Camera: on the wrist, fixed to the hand. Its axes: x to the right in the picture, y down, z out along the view.
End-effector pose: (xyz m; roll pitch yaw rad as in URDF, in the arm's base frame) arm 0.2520 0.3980 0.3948 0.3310 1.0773 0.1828
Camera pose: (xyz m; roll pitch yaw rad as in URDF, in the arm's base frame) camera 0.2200 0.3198 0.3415 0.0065 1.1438 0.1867
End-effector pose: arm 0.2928 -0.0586 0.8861 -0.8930 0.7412 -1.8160
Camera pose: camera 0.1978 -0.0851 0.9019 -1.2796 0.7635 -1.9018
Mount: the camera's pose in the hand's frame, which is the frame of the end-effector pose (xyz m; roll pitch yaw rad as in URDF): 0.0253 -0.0885 -0.0388 -0.3286 0.0634 -0.0201
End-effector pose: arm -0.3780 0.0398 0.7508 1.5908 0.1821 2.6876
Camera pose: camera -0.4039 0.0073 0.6600 1.2752 0.2005 2.7527
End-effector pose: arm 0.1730 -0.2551 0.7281 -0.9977 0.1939 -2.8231
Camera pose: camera 0.1144 -0.1896 0.7755 -1.3389 0.2110 -2.8887
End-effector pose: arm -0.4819 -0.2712 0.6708 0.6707 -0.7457 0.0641
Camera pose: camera -0.4026 -0.3114 0.6252 0.3227 -0.6833 0.0946
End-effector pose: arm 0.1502 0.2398 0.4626 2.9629 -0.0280 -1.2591
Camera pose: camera 0.2472 0.2452 0.4858 2.6332 -0.0868 -1.2280
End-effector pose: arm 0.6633 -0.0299 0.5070 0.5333 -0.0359 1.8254
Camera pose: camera 0.7109 0.0115 0.4296 0.2053 0.0289 1.8403
